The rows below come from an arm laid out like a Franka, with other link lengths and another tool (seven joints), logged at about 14 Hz.
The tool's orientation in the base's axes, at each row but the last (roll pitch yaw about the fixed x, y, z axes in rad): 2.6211 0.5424 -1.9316; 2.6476 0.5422 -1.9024; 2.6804 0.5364 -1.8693; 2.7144 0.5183 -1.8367; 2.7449 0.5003 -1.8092; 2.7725 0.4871 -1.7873
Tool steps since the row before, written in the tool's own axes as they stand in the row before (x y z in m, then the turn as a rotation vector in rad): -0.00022 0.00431 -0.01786 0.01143 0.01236 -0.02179; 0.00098 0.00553 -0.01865 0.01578 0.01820 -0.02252; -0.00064 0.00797 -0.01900 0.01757 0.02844 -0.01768; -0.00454 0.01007 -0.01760 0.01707 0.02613 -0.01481; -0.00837 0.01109 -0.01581 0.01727 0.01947 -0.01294; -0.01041 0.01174 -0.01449 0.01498 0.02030 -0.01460
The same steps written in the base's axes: 0.00166 -0.01016 0.01522 -0.00792 -0.02130 0.01556; 0.00029 -0.01138 0.01581 -0.01424 -0.02492 0.01623; -0.00167 -0.00991 0.01800 -0.02555 -0.02317 0.01551; -0.00340 -0.00535 0.01979 -0.02409 -0.02129 0.01266; -0.00441 -0.00068 0.02057 -0.01837 -0.02073 0.00879; -0.00540 0.00210 0.02056 -0.01830 -0.01957 0.01149
